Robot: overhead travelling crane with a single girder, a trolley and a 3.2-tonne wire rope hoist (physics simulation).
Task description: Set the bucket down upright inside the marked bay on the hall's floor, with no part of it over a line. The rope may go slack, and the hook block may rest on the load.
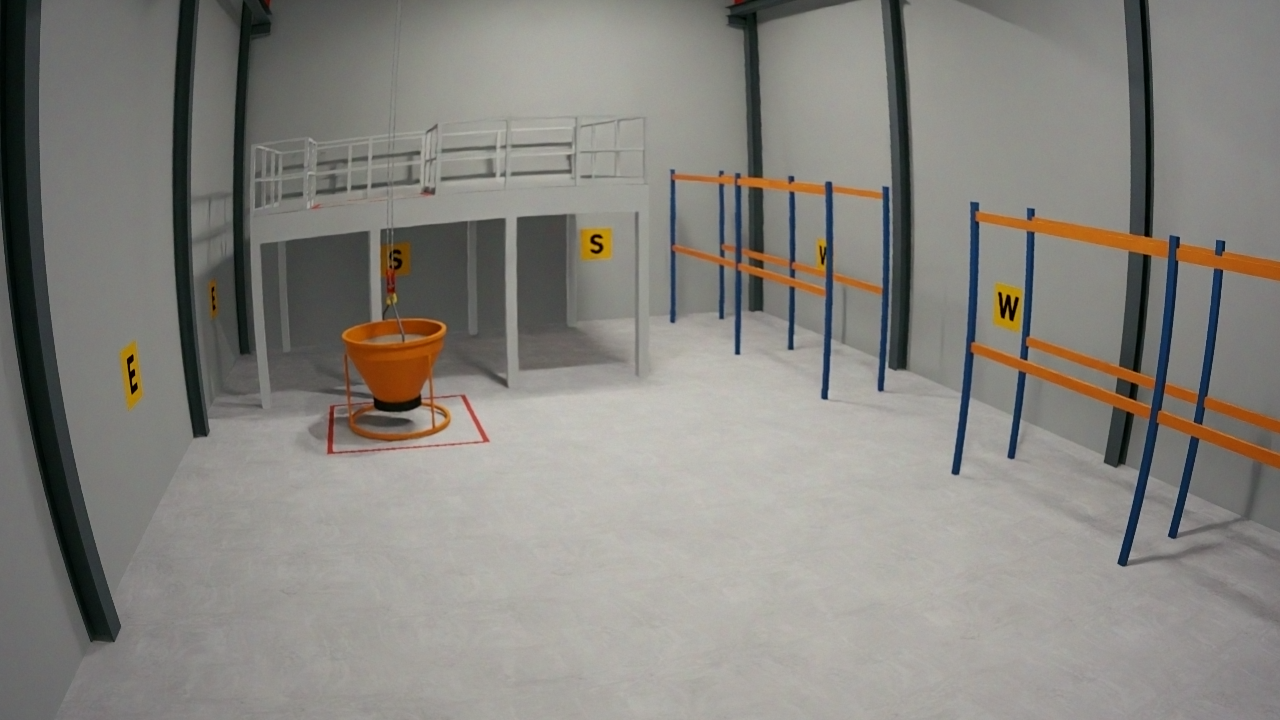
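The orange bucket (384,371) hangs or stands upright in its round frame at the left. Its base ring shows within the red outline of the marked bay (476,418), nearer the left line than the right one. The ring is at or very close to the floor; I cannot tell whether it touches. My gripper, the hook (391,300) under the red hook block, is above the bucket's rim and joined to it by the bail. The ropes above look straight. The far bay line shows partly behind the bucket's frame.
A grey mezzanine (572,198) with railings and posts stands just behind the bay. Blue and orange racks (827,295) (964,358) stand along the right wall. Dark steel columns (189,268) stand along the left wall.
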